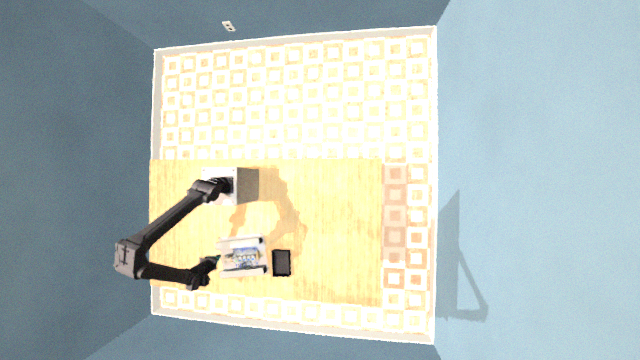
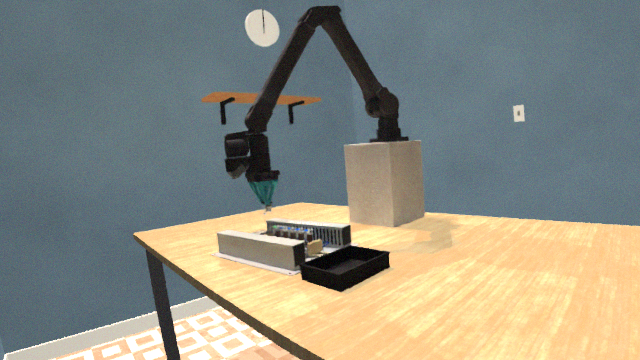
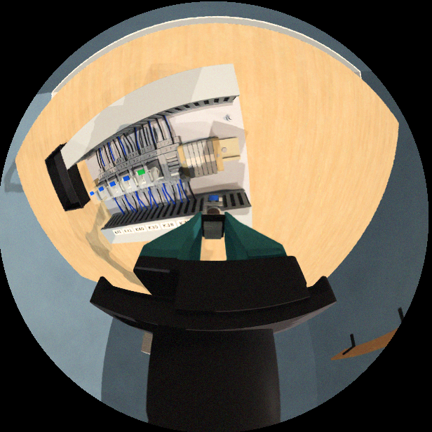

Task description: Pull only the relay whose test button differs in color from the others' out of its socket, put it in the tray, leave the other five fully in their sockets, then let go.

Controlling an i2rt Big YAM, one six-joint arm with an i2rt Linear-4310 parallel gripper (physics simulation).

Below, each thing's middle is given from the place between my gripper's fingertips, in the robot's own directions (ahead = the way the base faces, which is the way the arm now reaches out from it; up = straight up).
Scene:
I see my gripper 120 mm above the relay panel (image 3: 209, 121), 100 mm to the right of it and 30 mm short of it.

